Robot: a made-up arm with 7 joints.
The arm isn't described. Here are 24 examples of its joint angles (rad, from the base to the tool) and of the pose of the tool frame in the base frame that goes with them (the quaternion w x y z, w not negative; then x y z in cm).
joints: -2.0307 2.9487 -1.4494 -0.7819 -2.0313 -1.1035 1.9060
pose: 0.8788 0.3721 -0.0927 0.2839 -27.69 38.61 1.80
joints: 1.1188 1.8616 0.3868 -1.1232 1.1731 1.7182 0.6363
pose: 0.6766 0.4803 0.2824 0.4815 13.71 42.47 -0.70
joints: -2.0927 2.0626 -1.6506 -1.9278 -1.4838 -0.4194 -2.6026
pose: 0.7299 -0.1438 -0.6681 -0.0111 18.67 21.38 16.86
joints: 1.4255 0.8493 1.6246 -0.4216 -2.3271 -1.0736 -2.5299
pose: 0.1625 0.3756 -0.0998 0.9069 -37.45 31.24 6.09
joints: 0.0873 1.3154 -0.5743 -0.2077 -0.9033 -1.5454 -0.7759
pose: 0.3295 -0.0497 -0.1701 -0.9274 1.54 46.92 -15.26
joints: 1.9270 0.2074 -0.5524 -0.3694 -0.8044 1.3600 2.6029
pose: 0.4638 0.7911 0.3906 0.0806 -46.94 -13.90 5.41
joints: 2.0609 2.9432 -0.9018 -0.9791 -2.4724 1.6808 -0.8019
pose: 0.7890 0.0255 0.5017 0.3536 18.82 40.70 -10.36
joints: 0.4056 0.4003 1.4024 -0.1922 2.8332 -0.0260 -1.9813
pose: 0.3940 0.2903 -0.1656 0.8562 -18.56 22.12 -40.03
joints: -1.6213 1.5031 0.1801 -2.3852 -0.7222 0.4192 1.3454
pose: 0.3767 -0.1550 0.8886 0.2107 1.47 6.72 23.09
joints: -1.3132 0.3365 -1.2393 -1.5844 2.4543 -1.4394 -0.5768
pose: 0.4947 -0.4060 -0.7384 0.2127 30.76 -22.13 -7.92
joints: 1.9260 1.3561 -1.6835 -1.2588 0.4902 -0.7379 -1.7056
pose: 0.5818 -0.6077 -0.0212 -0.5401 -35.32 12.48 21.37
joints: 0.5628 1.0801 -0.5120 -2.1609 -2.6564 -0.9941 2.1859
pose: 0.6804 0.0220 -0.0349 -0.7317 5.38 13.19 -24.83
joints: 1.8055 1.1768 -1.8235 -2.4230 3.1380 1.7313 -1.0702
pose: 0.2246 0.5718 0.0289 -0.7885 -20.92 -5.89 8.40
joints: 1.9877 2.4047 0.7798 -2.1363 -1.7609 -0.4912 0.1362
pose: 0.3262 0.1404 0.1304 0.9257 14.19 16.56 -19.27
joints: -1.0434 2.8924 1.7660 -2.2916 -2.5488 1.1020 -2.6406
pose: 0.5912 -0.1977 -0.1643 0.7645 -23.11 -10.62 5.48
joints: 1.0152 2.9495 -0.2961 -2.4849 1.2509 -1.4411 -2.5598
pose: 0.1554 -0.2688 0.5257 0.7920 15.88 13.90 -6.22
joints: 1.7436 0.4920 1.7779 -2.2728 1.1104 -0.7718 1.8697
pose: 0.4605 -0.2861 -0.8334 0.1073 -11.89 19.08 13.83
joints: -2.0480 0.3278 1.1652 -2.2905 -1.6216 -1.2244 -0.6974
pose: 0.2455 -0.9108 0.1387 -0.3015 10.44 12.67 20.21
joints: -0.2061 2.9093 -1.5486 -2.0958 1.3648 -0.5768 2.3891
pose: 0.5054 -0.1689 -0.4528 0.7148 -0.23 26.66 13.52
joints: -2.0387 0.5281 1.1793 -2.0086 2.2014 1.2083 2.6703
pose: 0.4806 -0.7147 0.3370 -0.3802 10.96 18.28 23.24
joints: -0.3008 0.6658 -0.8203 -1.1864 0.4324 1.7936 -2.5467
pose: 0.0366 -0.2264 0.3394 -0.9123 26.48 8.79 -33.97
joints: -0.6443 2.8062 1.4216 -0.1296 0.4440 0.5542 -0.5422
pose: 0.1657 0.5835 -0.7263 0.3234 -23.74 15.76 40.24
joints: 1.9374 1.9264 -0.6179 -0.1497 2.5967 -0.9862 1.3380
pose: 0.6247 0.4025 -0.6639 0.0838 -2.81 46.98 14.78
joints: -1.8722 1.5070 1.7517 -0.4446 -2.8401 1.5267 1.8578
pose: 0.1737 -0.3640 0.1967 -0.8937 10.39 44.61 17.68
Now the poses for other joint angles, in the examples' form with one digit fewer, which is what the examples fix.
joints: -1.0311 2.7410 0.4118 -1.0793 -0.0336 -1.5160 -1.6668
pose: 0.724 -0.572 -0.356 0.148 -20.2 8.2 39.4
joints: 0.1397 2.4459 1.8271 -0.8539 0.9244 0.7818 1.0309
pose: 0.267 -0.229 -0.916 0.192 0.7 14.9 44.6
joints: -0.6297 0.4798 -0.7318 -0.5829 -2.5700 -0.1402 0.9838
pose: 0.237 0.411 -0.124 -0.871 35.7 9.1 -31.7
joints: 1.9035 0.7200 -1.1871 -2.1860 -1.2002 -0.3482 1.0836
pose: 0.830 -0.534 -0.138 0.081 -25.1 -11.9 -4.4
